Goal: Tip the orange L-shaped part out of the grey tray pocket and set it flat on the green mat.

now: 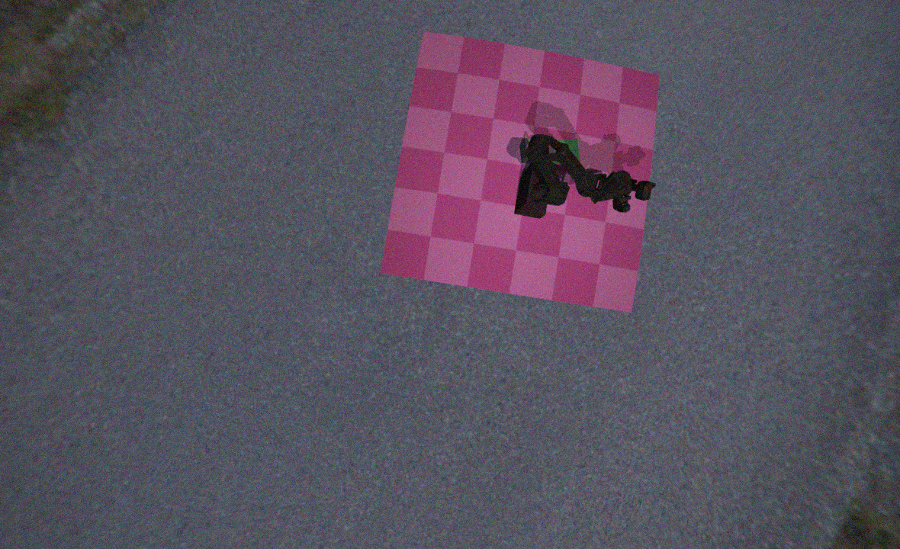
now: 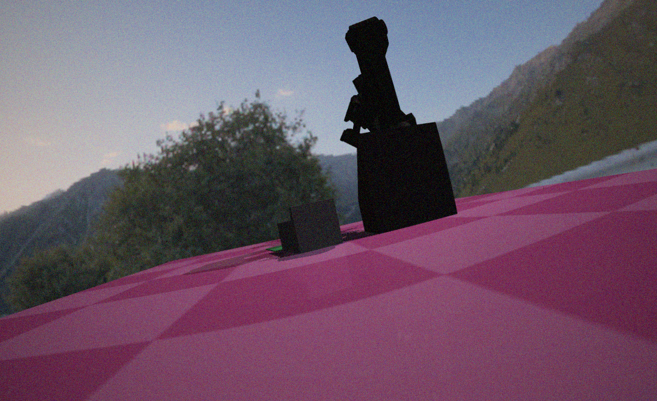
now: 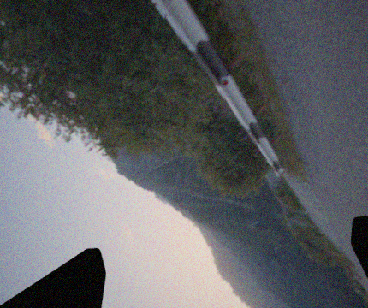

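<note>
Right now the orange L-shaped part is 200 mm ahead of my gripper tip, 370 mm to the left of it and 280 mm below it. Also, from my gripper tip: green mat (240 mm ahead, 210 mm to the left, 340 mm below).
</note>
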